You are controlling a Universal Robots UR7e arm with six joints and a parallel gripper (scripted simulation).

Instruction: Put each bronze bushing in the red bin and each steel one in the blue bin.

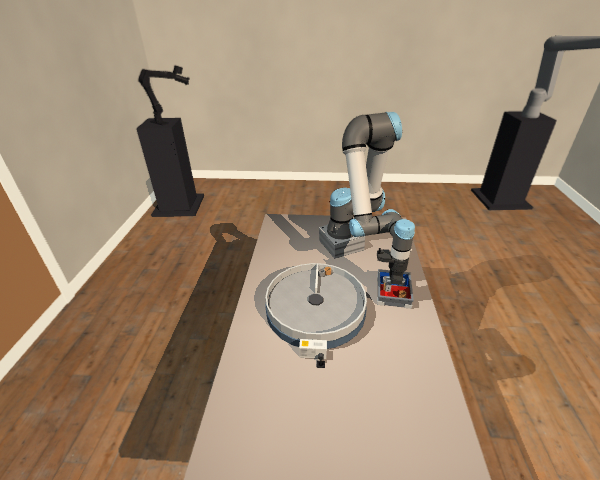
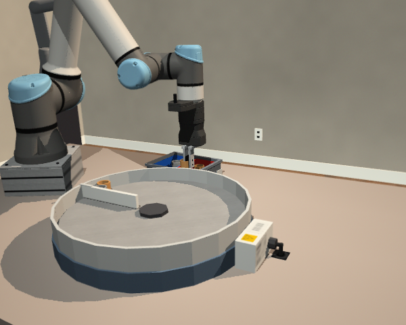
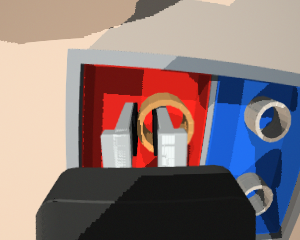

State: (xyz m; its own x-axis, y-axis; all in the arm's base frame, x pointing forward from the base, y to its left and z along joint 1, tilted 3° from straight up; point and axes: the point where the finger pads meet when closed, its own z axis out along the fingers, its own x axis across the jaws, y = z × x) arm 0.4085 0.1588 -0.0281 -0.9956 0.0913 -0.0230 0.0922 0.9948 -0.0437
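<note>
The bin is 4 cm to the left of my hand, 4 cm below it and 4 cm behind it. The rest, counted from my hand: round turntable 32 cm to the right, 6 cm ahead, 1 cm below.
</note>
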